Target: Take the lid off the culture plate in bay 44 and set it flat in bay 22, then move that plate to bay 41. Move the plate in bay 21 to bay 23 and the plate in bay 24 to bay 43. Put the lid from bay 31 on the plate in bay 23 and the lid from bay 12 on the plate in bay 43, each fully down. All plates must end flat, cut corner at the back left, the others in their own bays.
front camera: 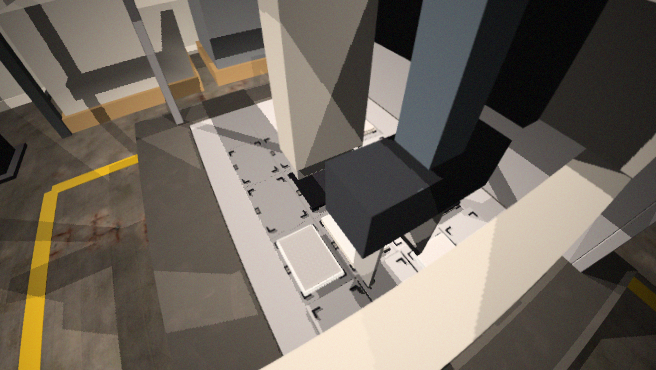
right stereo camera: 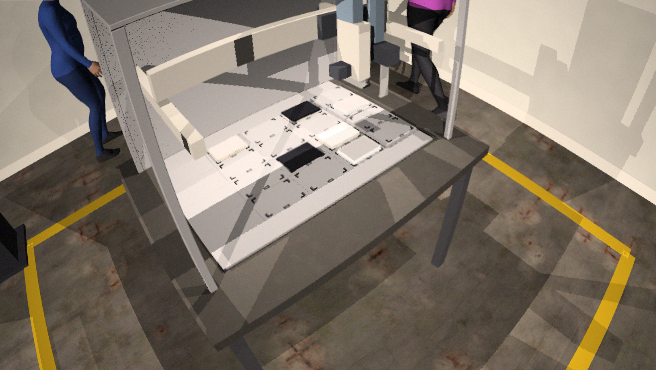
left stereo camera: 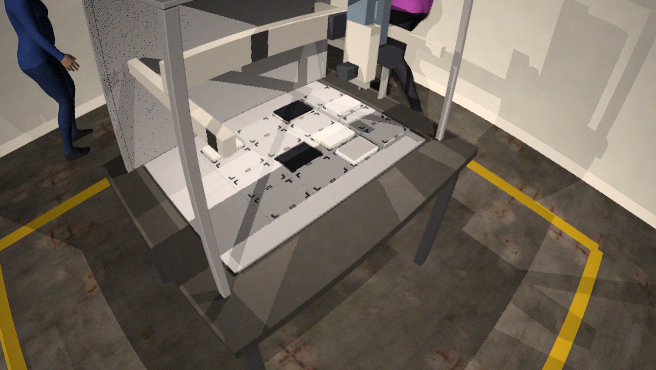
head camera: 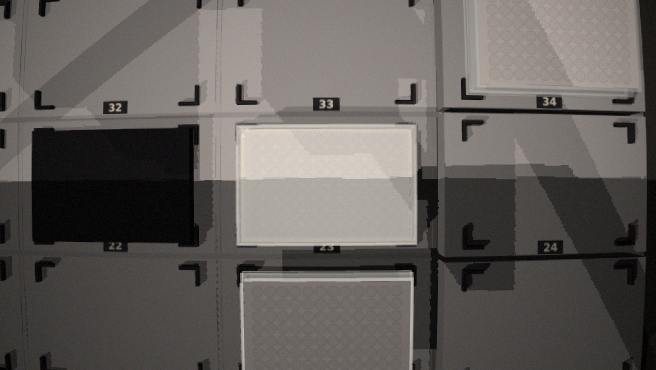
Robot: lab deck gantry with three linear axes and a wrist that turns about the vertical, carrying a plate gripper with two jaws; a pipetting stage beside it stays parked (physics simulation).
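Pixels of known places: gripper, fingertip midpoint: [front camera: 388,259] [right stereo camera: 374,91] [left stereo camera: 372,92]; robot's base, origin of the base link: [front camera: 229,153] [right stereo camera: 268,216] [left stereo camera: 274,217].
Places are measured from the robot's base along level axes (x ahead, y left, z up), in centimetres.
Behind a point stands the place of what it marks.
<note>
The gripper [front camera: 395,265] {x 52.2, y 10.5, z 16.0 cm} shows in the front view with its two jaws apart beneath the dark block; no plate shows between them. In the stereo views one jaw hangs high beyond the deck's right edge. A black lid [front camera: 310,191] {x 24.4, y 12.6, z 0.8 cm} [head camera: 112,186] {x 23.2, y 15.0, z 0.8 cm} [left stereo camera: 299,156] {x 22.5, y 14.3, z 0.8 cm} [right stereo camera: 300,157] {x 22.2, y 14.0, z 0.8 cm} lies flat in bay 22. A white plate [front camera: 340,235] {x 38.6, y 12.0, z 1.7 cm} [head camera: 326,185] {x 39.2, y 15.0, z 1.7 cm} [left stereo camera: 332,135] {x 38.0, y 14.5, z 1.6 cm} [right stereo camera: 338,136] {x 38.1, y 13.4, z 1.7 cm} sits level in bay 23, its wells faint under a pale lid. A black lid [left stereo camera: 293,110] {x 38.8, y 35.8, z 1.7 cm} [right stereo camera: 301,111] {x 38.8, y 35.4, z 1.6 cm} covers bay 43's place. A pale plate [left stereo camera: 212,152] {x 1.7, y 35.6, z 1.4 cm} [right stereo camera: 227,148] {x 6.0, y 35.4, z 1.4 cm} stands at bay 41, partly hidden in the left stereo view.
A white plate [front camera: 310,260] {x 40.3, y 4.1, z 1.4 cm} [head camera: 327,325] {x 39.2, y 5.0, z 1.4 cm} [left stereo camera: 356,150] {x 38.1, y 3.7, z 1.4 cm} [right stereo camera: 359,150] {x 38.2, y 3.3, z 1.4 cm} sits in bay 13. Another plate [head camera: 555,45] {x 55.2, y 24.7, z 2.9 cm} [left stereo camera: 342,105] {x 54.1, y 24.8, z 2.9 cm} [right stereo camera: 351,105] {x 54.3, y 24.2, z 2.9 cm} sits in bay 34. The parked stage's cream column [front camera: 320,90] {x 42.0, y 6.2, z 37.0 cm} [left stereo camera: 361,52] {x 37.3, y 5.5, z 37.4 cm} [right stereo camera: 354,52] {x 37.4, y 4.7, z 37.1 cm} stands beside the gripper. A cream beam [front camera: 450,270] {x 61.3, y 1.3, z 40.0 cm} crosses the front view.
</note>
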